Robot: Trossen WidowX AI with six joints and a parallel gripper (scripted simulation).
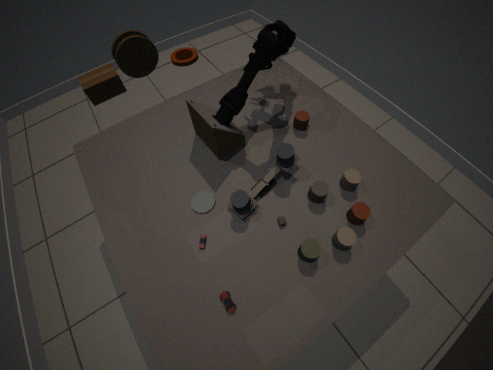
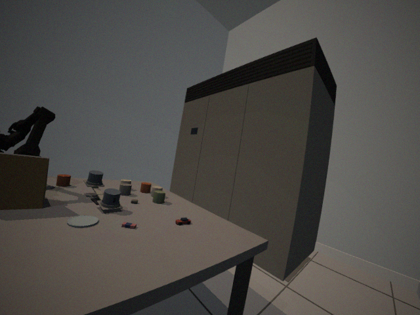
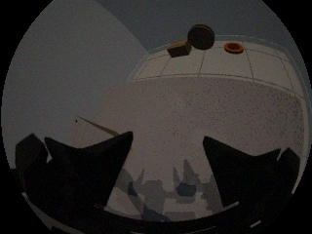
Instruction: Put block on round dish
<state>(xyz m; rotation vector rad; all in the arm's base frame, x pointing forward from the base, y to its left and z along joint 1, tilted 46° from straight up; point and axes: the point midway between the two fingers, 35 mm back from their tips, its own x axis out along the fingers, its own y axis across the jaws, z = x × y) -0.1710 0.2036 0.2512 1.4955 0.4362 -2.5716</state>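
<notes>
The cup lies 51 cm ahead of my gripper tip, 47 cm to the right of it and 9 cm below it. Also, from my gripper tip: balance 50 cm ahead, 32 cm to the right, 12 cm below; then balance beam 49 cm ahead, 32 cm to the right, 11 cm below; then teal block 51 cm ahead, 45 cm to the right, 11 cm below.
</notes>
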